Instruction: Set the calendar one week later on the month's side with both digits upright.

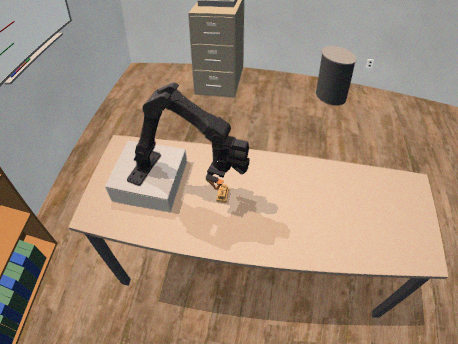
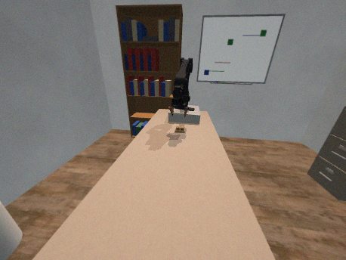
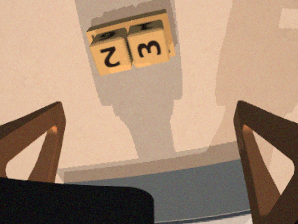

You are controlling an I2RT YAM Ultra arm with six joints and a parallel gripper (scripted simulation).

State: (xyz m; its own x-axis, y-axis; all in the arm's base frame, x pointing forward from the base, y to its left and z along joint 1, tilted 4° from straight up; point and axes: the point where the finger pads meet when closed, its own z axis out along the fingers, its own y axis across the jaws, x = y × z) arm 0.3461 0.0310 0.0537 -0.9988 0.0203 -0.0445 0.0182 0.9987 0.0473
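My hand is 11 cm above the wooden digit cube. Also, from my hand: calendar tray 2 cm to the left, 12 cm below.
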